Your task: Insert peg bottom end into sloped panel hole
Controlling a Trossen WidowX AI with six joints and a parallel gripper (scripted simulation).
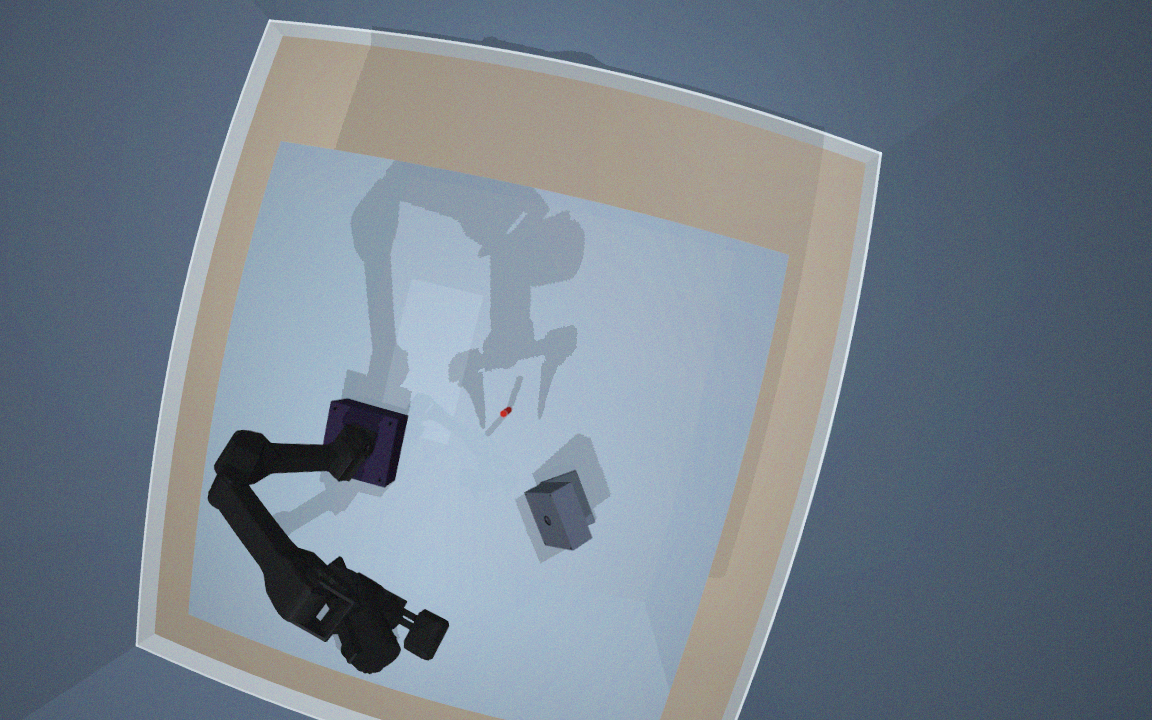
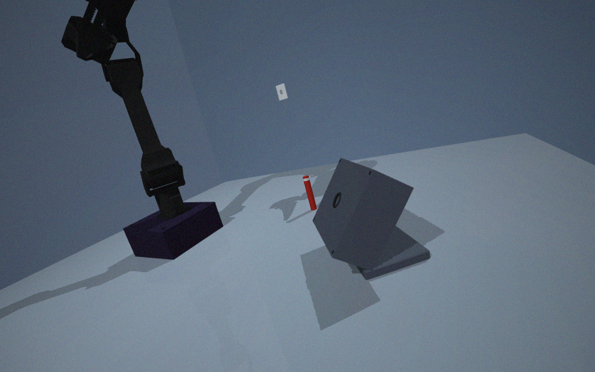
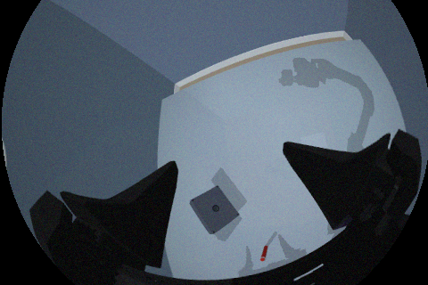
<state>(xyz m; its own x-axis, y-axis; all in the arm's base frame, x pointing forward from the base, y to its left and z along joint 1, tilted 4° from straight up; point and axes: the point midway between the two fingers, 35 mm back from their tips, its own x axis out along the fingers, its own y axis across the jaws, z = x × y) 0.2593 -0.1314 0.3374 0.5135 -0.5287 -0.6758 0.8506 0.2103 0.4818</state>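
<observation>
The red round peg is 20 mm behind my gripper tip, 340 mm to the left of it and 300 mm below it. From my gripper tip the other things lie so: flat grey foot plate 180 mm ahead, 190 mm to the left, 360 mm below; panel 160 mm ahead, 180 mm to the left, 290 mm below.
</observation>
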